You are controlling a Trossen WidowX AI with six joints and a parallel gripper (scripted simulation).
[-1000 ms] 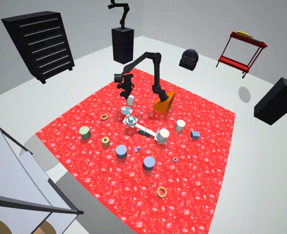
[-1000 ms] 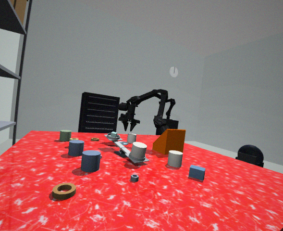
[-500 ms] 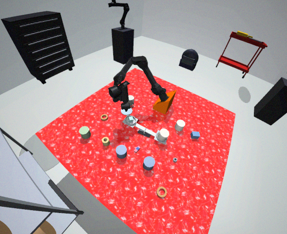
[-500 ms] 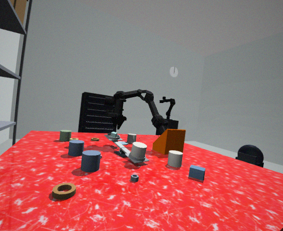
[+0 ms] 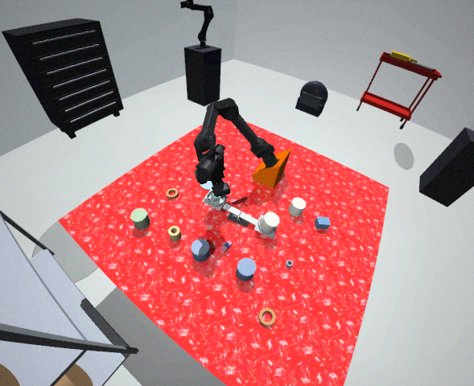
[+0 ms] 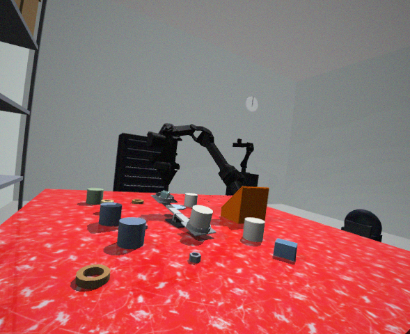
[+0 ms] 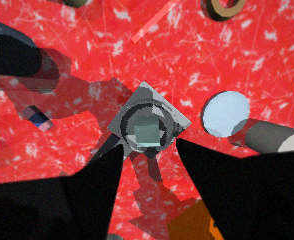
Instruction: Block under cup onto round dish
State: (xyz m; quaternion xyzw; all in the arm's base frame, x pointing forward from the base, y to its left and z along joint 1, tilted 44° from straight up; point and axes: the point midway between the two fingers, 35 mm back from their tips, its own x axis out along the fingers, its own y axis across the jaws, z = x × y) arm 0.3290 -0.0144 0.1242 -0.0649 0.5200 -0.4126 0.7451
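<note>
The grey-green block is 4 cm below my gripper tip. The rest, counted from my gripper tip: grey balance (2 cm behind, 12 cm to the left, 10 cm below); pale blue round dish (11 cm behind, 14 cm to the right, 12 cm below); balance beam (3 cm behind, 12 cm to the left, 9 cm below).
</note>
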